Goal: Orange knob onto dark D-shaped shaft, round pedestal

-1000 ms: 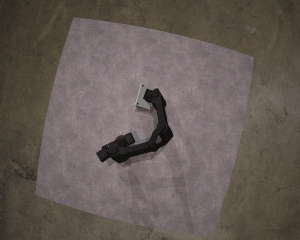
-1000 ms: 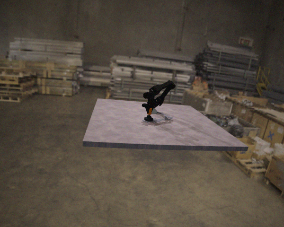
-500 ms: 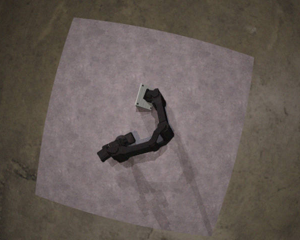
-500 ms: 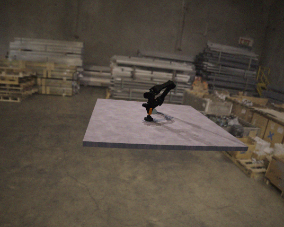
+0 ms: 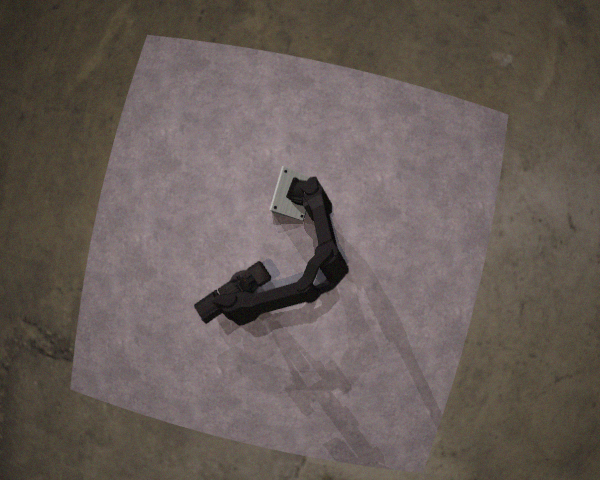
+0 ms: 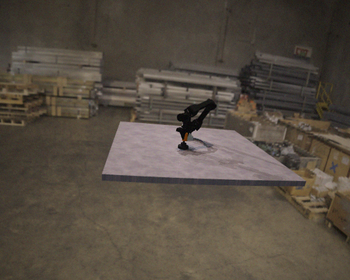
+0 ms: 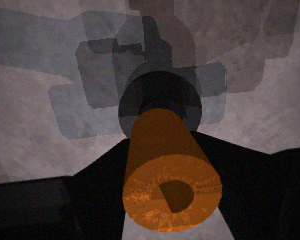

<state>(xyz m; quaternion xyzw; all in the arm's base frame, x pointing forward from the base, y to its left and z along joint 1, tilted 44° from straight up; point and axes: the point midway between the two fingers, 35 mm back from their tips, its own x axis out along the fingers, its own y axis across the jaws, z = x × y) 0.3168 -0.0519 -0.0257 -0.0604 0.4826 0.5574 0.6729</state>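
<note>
My gripper tip is 4 cm above the dark pedestal. Also, from my gripper tip: orange knob: 2 cm above.
</note>
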